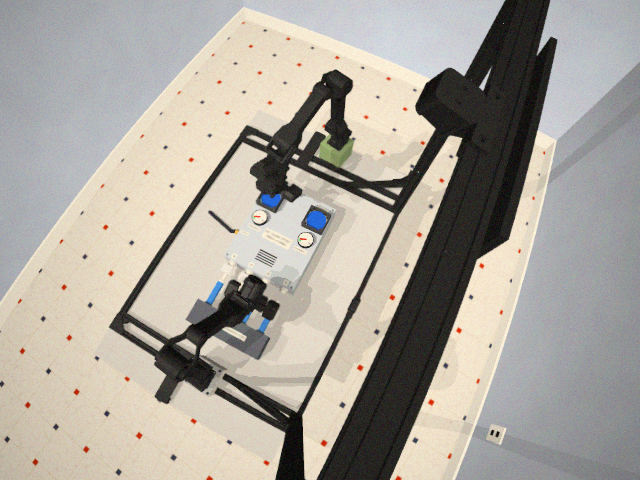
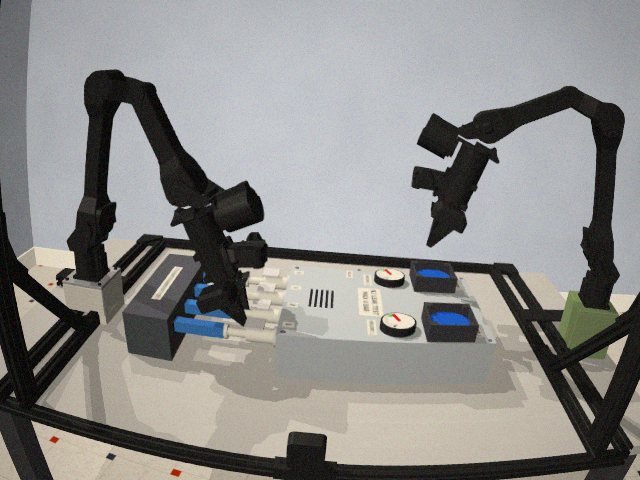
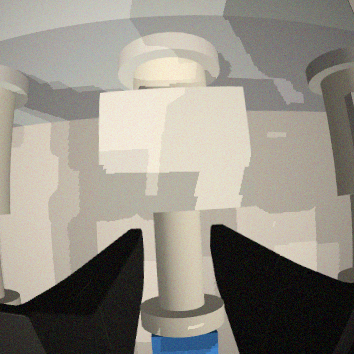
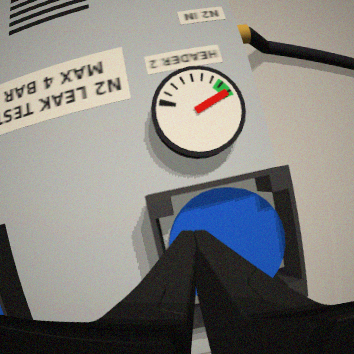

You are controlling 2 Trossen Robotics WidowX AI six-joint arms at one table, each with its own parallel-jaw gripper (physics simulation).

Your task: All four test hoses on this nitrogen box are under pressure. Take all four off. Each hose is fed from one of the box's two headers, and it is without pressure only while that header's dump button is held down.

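Where they show: left gripper, fingertip midpoint: [image 3: 176,238]; right gripper, fingertip midpoint: [image 1: 272,197] [image 2: 428,246] [image 4: 192,241]; left arm's base at its link origin: [image 1: 203,375] [image 2: 91,274]; right arm's base at its link origin: [image 1: 337,142] [image 2: 593,302].
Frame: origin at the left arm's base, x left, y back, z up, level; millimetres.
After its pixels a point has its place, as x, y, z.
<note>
The pale grey nitrogen box [image 1: 289,211] {31, -649, 1} [image 2: 385,361] {-122, -559, -35} has two blue dump buttons. Header 2's button [image 1: 270,199] {114, -653, 17} [image 2: 433,273] {129, -661, 17} [image 4: 240,225] {124, -646, 17} is under my right gripper [image 2: 430,244] {92, -635, 84} [image 4: 192,241] {92, -635, 84}, which is shut and empty, its tips apart above it. Header 2's gauge [image 2: 388,277] {97, -569, 15} [image 4: 185,130] {103, -584, 15} reads in the green. The other button [image 1: 316,220] {-77, -659, 16} [image 2: 448,318] {-64, -660, 17} is untouched. My left gripper [image 2: 241,319] {-20, -329, -40} [image 3: 176,238] {-20, -329, -40} is shut on the stem of a middle hose [image 3: 180,260] {-21, -325, -17}, whose white block sits against its port. The front hose [image 2: 199,326] {-101, -264, -17} is attached; the arm partly hides the others.
A dark grey block [image 1: 253,347] {-100, -161, 1} [image 2: 149,330] {-127, -181, -25} stands behind the hoses' blue ends. The other gauge [image 1: 305,239] {-76, -575, 17} [image 2: 398,323] {-86, -574, 15} is on the box top. A black inlet hose [image 1: 221,221] {261, -511, -66} [image 4: 310,56] {255, -513, -68} leaves the box side. A black frame [image 1: 175,227] {407, -402, -60} surrounds the work area.
</note>
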